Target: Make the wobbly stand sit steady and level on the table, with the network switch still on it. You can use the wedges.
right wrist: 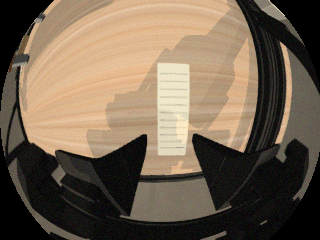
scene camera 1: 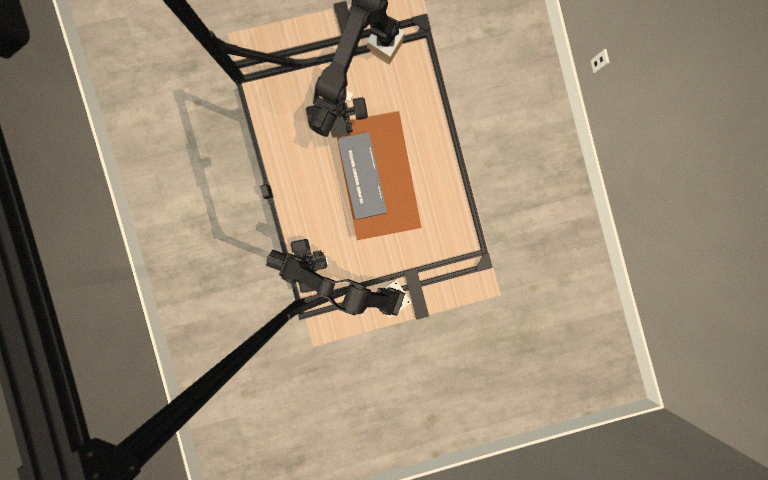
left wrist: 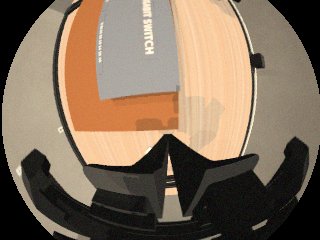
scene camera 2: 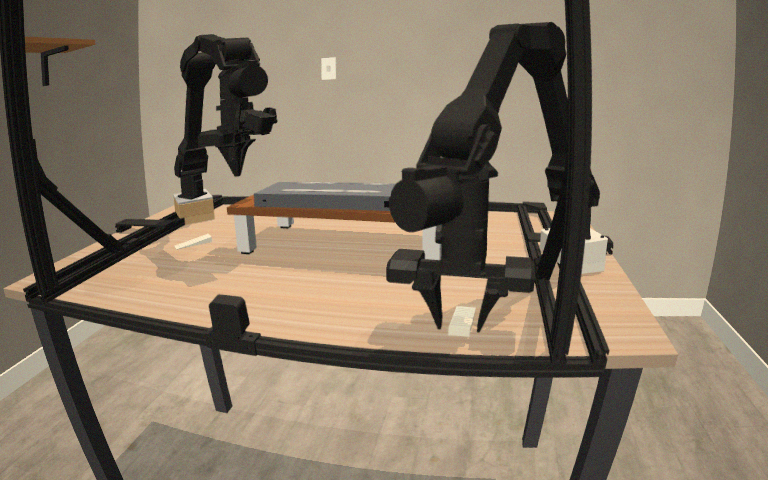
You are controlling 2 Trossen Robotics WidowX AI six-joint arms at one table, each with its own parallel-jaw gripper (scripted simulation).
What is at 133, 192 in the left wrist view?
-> My left gripper.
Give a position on a grey network switch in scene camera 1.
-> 358, 159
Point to a pale wedge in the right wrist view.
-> At 173, 88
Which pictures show my left gripper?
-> Scene camera 1, the left wrist view and scene camera 2 only.
